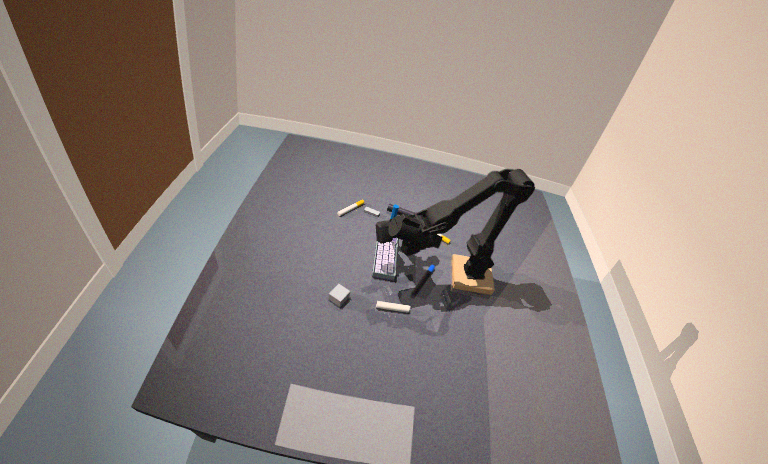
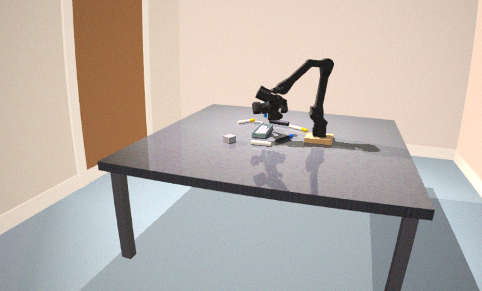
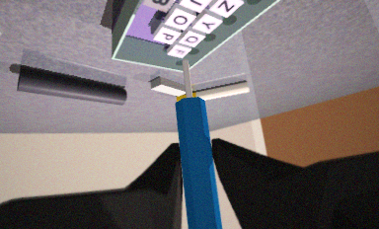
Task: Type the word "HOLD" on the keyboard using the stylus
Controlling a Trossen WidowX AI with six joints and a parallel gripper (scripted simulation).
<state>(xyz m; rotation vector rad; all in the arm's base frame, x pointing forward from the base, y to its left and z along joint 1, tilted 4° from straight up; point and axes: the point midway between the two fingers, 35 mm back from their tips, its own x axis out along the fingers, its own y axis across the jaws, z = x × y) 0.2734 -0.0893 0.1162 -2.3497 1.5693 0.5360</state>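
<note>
Right now the blue-capped dark pen is 120 mm behind my gripper tip, 130 mm to the left of it and 90 mm below it. Round my gripper tip: dark bar 70 mm behind, 150 mm to the right, 90 mm below; thin grey tip 50 mm below; blue stylus 10 mm below.
</note>
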